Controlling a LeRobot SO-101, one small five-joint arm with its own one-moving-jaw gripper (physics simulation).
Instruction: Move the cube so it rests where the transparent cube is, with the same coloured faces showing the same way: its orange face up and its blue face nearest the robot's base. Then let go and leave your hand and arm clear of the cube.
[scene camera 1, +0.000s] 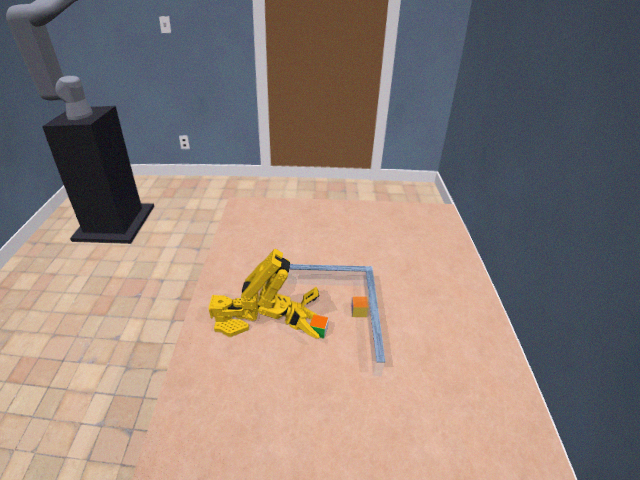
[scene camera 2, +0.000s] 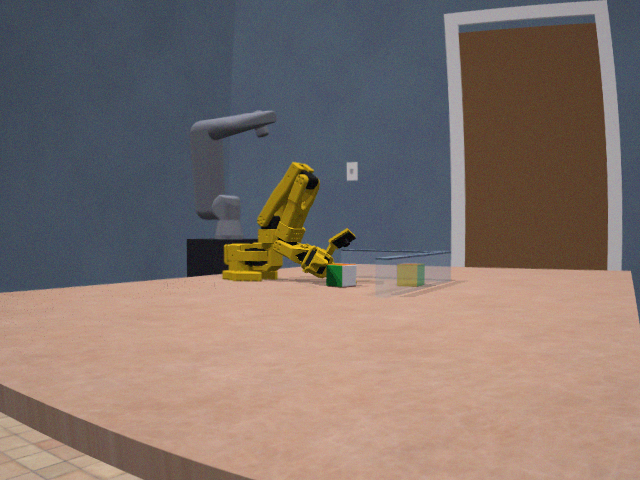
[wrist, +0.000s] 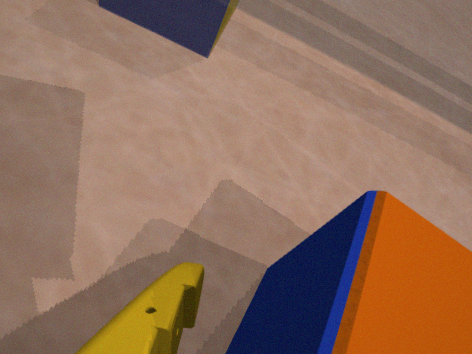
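Note:
The solid cube sits flat on the table, orange up. Its green face points to scene camera 1's side and its white face away from the base. In the wrist view its blue face is on the left side. The transparent cube stands farther out, orange up, blue toward the base, yellow toward scene camera 1. My gripper is open, low at the solid cube. In the wrist view one notched jaw stands left of the cube with a gap; the other jaw is not visible there.
A see-through wall with a blue top edge runs just beyond the transparent cube, and a second stretch meets it at a corner toward the door side. A grey arm on a black pedestal stands off the table.

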